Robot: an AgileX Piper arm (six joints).
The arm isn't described. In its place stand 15 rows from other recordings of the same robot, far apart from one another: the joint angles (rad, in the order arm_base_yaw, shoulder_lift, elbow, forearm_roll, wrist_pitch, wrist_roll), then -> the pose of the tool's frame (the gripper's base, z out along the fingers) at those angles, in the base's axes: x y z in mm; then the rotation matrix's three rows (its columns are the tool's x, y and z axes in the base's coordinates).
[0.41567, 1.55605, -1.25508, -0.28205, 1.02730, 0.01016] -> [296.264 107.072 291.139], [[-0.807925 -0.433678 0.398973], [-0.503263 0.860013 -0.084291], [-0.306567 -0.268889 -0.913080]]
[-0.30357, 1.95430, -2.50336, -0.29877, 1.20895, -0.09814] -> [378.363 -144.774 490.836], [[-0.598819 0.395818 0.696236], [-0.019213 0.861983 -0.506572], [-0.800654 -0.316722 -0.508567]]
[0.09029, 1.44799, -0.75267, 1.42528, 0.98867, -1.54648] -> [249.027 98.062 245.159], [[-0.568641 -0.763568 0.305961], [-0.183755 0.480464 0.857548], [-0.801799 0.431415 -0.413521]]
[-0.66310, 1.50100, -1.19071, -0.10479, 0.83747, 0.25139] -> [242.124 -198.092 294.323], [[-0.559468 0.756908 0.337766], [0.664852 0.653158 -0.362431], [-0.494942 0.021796 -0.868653]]
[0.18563, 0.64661, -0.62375, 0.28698, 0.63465, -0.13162] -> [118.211 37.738 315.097], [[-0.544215 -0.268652 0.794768], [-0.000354 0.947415 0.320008], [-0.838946 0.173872 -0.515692]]
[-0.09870, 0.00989, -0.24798, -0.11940, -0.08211, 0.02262] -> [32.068 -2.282 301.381], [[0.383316 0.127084 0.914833], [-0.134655 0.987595 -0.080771], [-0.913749 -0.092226 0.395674]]
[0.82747, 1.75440, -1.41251, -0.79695, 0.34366, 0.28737] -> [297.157 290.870 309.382], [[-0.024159 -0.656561 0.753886], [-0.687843 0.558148 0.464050], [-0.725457 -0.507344 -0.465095]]
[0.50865, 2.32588, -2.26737, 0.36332, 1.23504, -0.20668] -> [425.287 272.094 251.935], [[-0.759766 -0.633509 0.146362], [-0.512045 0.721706 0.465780], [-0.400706 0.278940 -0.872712]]
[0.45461, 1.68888, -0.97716, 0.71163, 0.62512, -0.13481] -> [275.977 173.594 194.243], [[-0.974159 -0.121501 0.190399], [-0.005324 0.855100 0.518435], [-0.225801 0.504025 -0.833650]]
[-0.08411, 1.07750, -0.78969, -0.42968, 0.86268, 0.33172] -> [192.755 -45.148 288.224], [[-0.835879 0.281209 0.471411], [0.110505 0.927431 -0.357296], [-0.537676 -0.246563 -0.806295]]
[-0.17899, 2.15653, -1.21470, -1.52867, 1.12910, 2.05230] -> [371.517 -150.745 130.647], [[-0.338782 0.936826 0.087087], [0.300230 0.195363 -0.933646], [-0.891677 -0.290157 -0.347449]]
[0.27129, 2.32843, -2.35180, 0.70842, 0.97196, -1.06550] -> [493.844 188.123 300.066], [[-0.169812 -0.870249 0.462419], [-0.552677 0.472595 0.686442], [-0.815912 -0.139003 -0.561219]]
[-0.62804, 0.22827, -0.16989, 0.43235, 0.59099, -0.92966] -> [61.467 -18.377 209.880], [[-0.556482 0.129993 0.820628], [-0.238022 0.921346 -0.307354], [-0.796036 -0.366364 -0.481772]]
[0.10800, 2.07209, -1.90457, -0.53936, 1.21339, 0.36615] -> [449.261 4.670 278.428], [[-0.918861 0.209401 0.334433], [0.040624 0.893265 -0.447692], [-0.392484 -0.397781 -0.829293]]
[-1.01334, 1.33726, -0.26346, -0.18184, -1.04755, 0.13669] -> [127.740 -177.961 214.460], [[0.062413 0.753331 0.654673], [-0.016006 0.656623 -0.754049], [-0.997922 0.036584 0.053039]]
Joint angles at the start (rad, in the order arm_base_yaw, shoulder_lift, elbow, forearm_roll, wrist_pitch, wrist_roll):
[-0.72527 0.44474 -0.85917 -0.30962 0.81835 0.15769]
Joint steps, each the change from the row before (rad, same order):
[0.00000 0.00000 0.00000 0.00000 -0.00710 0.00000]
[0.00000 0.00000 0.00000 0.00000 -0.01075 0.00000]
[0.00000 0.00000 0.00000 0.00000 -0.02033 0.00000]
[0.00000 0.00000 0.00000 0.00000 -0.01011 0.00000]
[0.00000 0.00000 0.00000 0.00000 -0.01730 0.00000]
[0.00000 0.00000 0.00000 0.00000 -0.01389 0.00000]
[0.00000 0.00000 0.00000 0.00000 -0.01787 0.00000]
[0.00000 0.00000 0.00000 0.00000 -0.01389 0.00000]
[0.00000 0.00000 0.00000 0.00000 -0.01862 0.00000]
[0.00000 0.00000 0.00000 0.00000 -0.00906 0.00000]
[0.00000 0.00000 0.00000 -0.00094 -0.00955 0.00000]
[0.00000 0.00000 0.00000 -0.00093 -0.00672 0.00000]
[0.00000 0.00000 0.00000 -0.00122 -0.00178 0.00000]
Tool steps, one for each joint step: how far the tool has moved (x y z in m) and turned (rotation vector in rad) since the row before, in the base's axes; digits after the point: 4 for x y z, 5 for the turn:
[0.0002 0.0000 0.0006 -0.00526 -0.00437 0.00190]
[0.0004 -0.0001 0.0009 -0.00797 -0.00662 0.00287]
[0.0007 -0.0001 0.0017 -0.01507 -0.01251 0.00543]
[0.0003 0.0000 0.0009 -0.00750 -0.00622 0.00270]
[0.0006 0.0000 0.0015 -0.01283 -0.01065 0.00462]
[0.0004 0.0000 0.0012 -0.01030 -0.00855 0.00371]
[0.0005 0.0000 0.0015 -0.01325 -0.01100 0.00477]
[0.0004 0.0000 0.0012 -0.01030 -0.00855 0.00371]
[0.0005 0.0001 0.0016 -0.01381 -0.01146 0.00497]
[0.0003 0.0000 0.0008 -0.00672 -0.00558 0.00242]
[0.0002 0.0000 0.0008 -0.00770 -0.00533 0.00210]
[0.0001 0.0000 0.0006 -0.00559 -0.00359 0.00136]
[0.0000 0.0000 0.0002 -0.00212 -0.00038 -0.00011]

